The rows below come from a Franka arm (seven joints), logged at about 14 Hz.
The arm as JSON. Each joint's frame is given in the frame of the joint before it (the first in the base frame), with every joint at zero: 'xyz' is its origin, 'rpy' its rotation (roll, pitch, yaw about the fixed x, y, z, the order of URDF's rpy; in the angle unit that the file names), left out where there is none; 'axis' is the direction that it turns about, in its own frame. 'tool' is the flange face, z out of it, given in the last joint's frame.
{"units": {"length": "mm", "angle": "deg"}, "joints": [
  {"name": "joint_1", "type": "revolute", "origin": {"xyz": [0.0, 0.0, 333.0]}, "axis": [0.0, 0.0, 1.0]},
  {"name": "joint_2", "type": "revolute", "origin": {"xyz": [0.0, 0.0, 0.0], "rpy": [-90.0, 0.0, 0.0]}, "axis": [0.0, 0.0, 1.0]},
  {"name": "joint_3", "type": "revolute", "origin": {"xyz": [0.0, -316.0, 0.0], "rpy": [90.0, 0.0, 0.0]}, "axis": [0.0, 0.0, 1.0]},
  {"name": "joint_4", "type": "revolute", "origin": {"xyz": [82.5, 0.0, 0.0], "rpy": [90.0, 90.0, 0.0]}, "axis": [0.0, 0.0, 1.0]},
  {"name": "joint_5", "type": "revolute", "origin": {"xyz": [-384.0, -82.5, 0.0], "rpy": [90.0, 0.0, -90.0]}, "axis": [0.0, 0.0, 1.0]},
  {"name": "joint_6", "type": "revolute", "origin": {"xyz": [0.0, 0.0, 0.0], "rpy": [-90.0, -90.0, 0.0]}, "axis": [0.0, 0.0, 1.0]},
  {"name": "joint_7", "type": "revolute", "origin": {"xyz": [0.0, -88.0, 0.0], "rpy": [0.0, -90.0, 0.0]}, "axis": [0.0, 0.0, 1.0]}
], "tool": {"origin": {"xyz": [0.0, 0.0, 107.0], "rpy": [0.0, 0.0, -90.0]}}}
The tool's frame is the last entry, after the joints.
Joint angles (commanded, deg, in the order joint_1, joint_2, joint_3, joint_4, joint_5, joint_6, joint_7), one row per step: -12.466, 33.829, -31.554, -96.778, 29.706, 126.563, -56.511; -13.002, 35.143, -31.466, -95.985, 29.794, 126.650, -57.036; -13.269, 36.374, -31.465, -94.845, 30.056, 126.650, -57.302; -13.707, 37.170, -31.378, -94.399, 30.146, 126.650, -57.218; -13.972, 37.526, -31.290, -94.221, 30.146, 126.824, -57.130; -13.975, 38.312, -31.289, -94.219, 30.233, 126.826, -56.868; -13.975, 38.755, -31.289, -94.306, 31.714, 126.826, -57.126; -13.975, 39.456, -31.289, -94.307, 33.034, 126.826, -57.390
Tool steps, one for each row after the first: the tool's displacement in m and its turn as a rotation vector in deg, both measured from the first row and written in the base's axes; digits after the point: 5 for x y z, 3 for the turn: -0.00020, -0.00508, -0.00814, -0.233, 0.559, 0.231; 0.00281, -0.00854, -0.01282, -0.543, 0.739, 0.426; 0.00168, -0.01221, -0.01835, -0.520, 1.120, 0.063; 0.00094, -0.01436, -0.02088, -0.625, 1.235, -0.182; 0.00018, -0.01416, -0.02933, -0.369, 1.950, -0.488; -0.00008, -0.01349, -0.03464, 0.486, 1.471, -1.119; -0.00031, -0.01288, -0.04211, 1.259, 1.282, -1.633
